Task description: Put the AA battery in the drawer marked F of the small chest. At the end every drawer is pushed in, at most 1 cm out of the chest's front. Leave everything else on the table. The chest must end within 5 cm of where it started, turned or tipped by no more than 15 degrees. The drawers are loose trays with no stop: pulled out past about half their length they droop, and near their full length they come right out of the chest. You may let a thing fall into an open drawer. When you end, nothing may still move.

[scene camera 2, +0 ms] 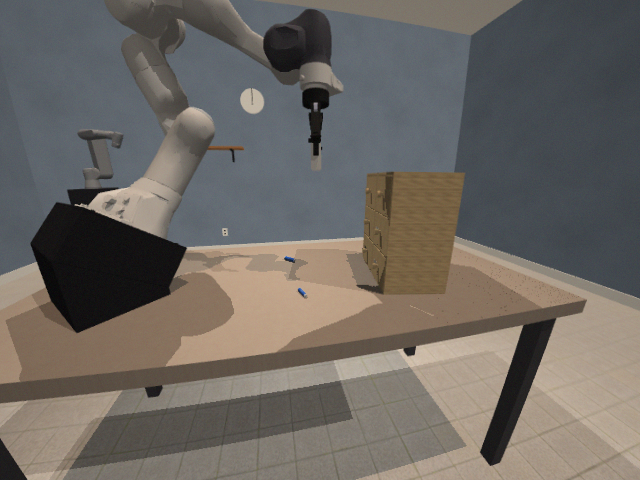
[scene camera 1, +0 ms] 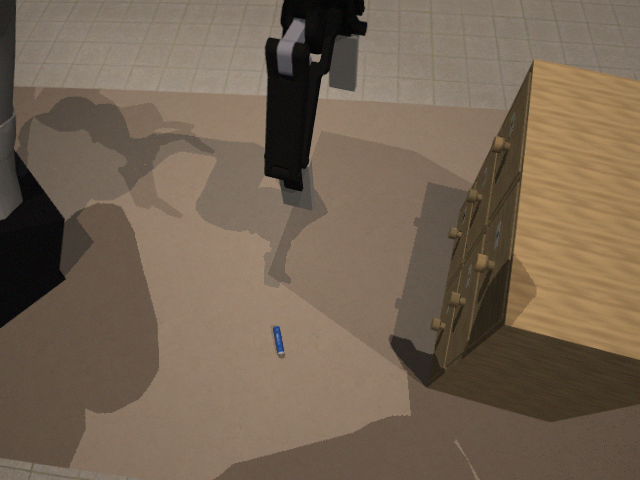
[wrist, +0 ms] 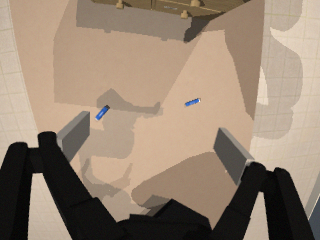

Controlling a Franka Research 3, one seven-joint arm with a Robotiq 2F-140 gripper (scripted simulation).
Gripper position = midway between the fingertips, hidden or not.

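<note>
I see a wooden chest point(scene camera 1: 559, 353), and I see the wooden chest point(scene camera 2: 424, 210) as well. My gripper point(scene camera 1: 322, 140) is in sight too. I also find my gripper point(scene camera 2: 316, 170), and once more my gripper point(wrist: 154, 131).
</note>
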